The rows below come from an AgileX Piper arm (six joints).
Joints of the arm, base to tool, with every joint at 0 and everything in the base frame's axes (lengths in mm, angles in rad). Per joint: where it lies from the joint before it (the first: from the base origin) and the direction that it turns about. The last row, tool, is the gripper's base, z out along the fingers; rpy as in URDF.
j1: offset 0 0 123 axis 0 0 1
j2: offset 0 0 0 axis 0 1 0
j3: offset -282.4 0 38.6 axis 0 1 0
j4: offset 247.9 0 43.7 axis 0.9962 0 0.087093
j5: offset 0 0 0 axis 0 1 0
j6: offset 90.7 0 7.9 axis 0.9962 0 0.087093
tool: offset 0 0 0 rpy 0 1.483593 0
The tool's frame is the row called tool.
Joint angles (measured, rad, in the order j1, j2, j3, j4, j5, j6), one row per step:
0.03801, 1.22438, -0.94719, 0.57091, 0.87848, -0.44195
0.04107, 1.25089, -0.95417, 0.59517, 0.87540, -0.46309
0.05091, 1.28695, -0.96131, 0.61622, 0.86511, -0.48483
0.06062, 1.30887, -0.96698, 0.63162, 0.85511, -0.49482
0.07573, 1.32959, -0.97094, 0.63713, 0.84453, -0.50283
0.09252, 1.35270, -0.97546, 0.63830, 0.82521, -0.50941
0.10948, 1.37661, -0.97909, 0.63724, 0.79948, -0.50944
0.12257, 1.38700, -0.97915, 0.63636, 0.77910, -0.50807
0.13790, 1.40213, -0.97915, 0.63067, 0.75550, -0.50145
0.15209, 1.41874, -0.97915, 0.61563, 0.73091, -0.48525
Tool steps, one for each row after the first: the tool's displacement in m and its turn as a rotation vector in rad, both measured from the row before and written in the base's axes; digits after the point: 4 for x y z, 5 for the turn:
0.0057, 0.0023, -0.0033, 0.01256, 0.00851, 0.01256
0.0076, 0.0036, -0.0057, 0.00808, 0.01138, 0.01589
0.0048, 0.0032, -0.0030, 0.00847, 0.00419, 0.00784
0.0040, 0.0041, -0.0037, -0.00047, 0.00465, 0.01368
0.0049, 0.0042, -0.0042, -0.00522, -0.00028, 0.01040
0.0053, 0.0041, -0.0047, -0.00549, -0.00096, 0.00266
0.0024, 0.0031, -0.0023, -0.00326, -0.00589, 0.00080
0.0031, 0.0035, -0.0037, -0.00636, -0.00201, -0.00110
0.0033, 0.0028, -0.0045, -0.01110, 0.00145, -0.00665

